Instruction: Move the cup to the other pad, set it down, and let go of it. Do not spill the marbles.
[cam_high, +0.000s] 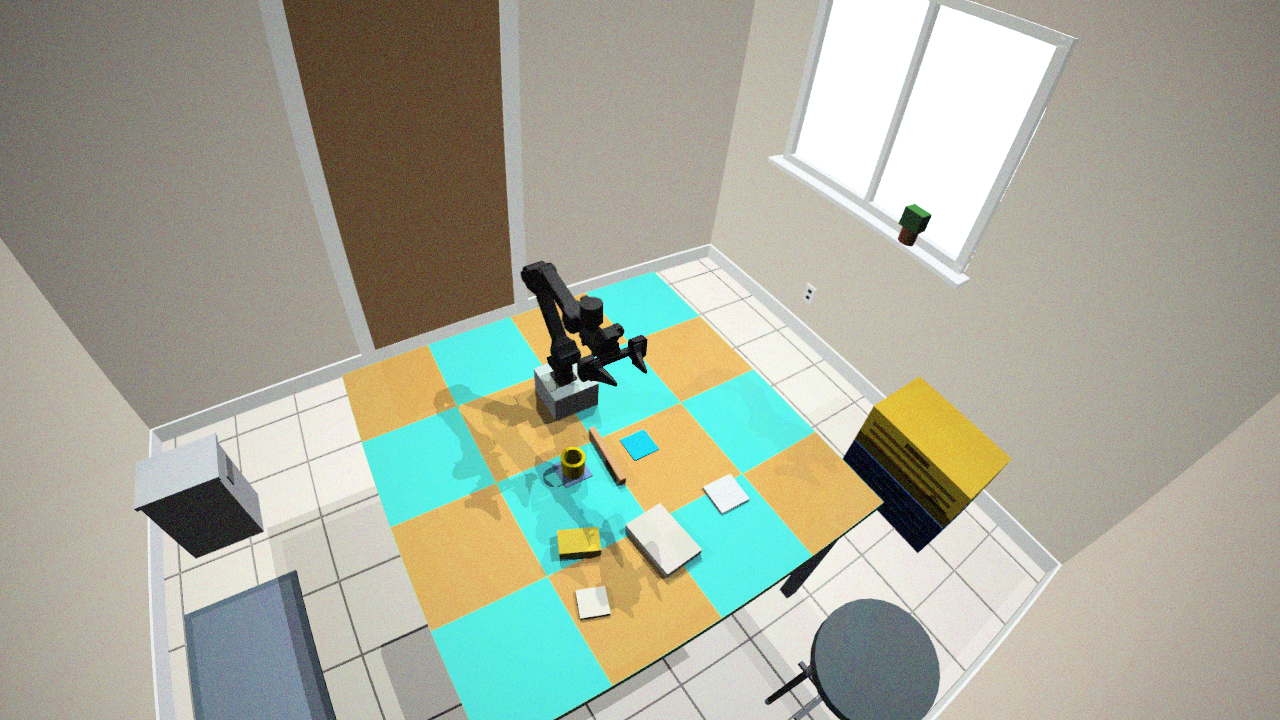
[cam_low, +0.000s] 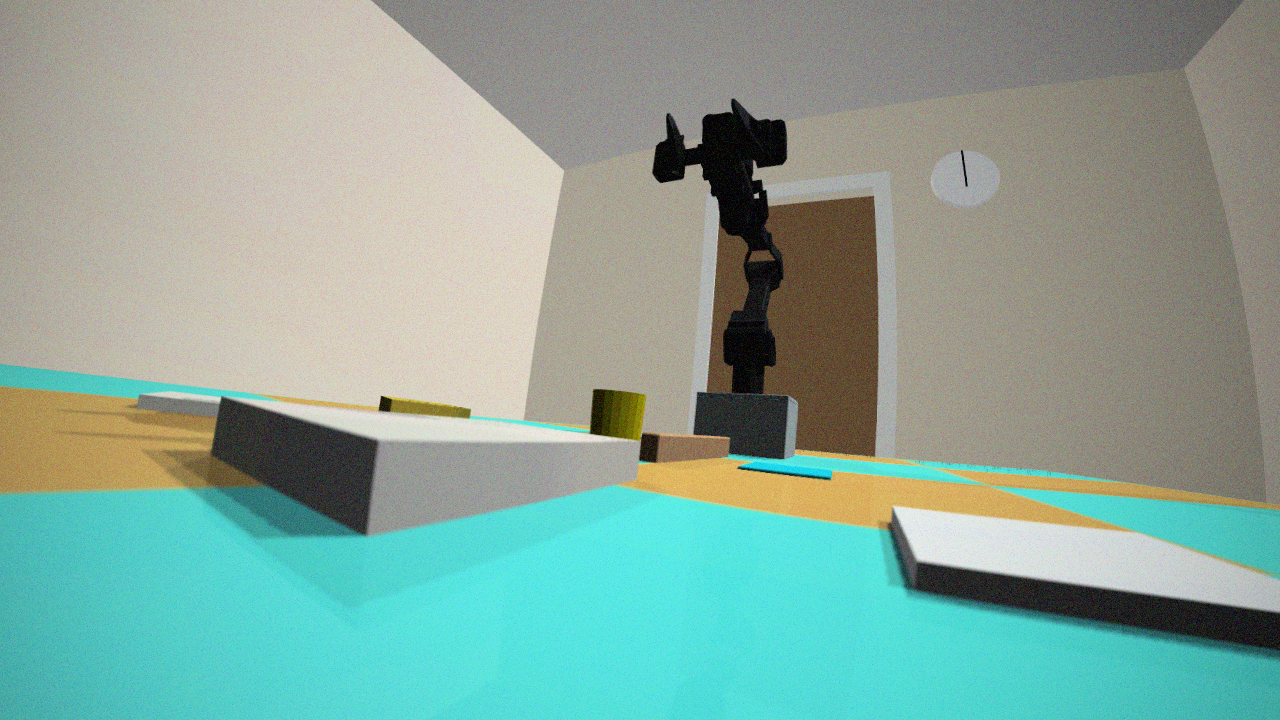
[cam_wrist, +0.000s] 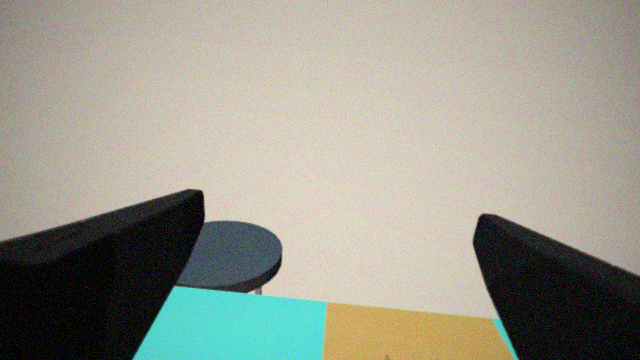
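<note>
The olive-yellow cup lies 380 mm below my gripper tip, 110 mm to the right of it and 90 mm behind it. Also, from my gripper tip: bright blue pad: 430 mm below, 110 mm to the left, 70 mm behind; then thin wooden bar: 410 mm below, 80 mm behind; then grey-blue pad: 430 mm below, 110 mm to the right, 90 mm behind.
</note>
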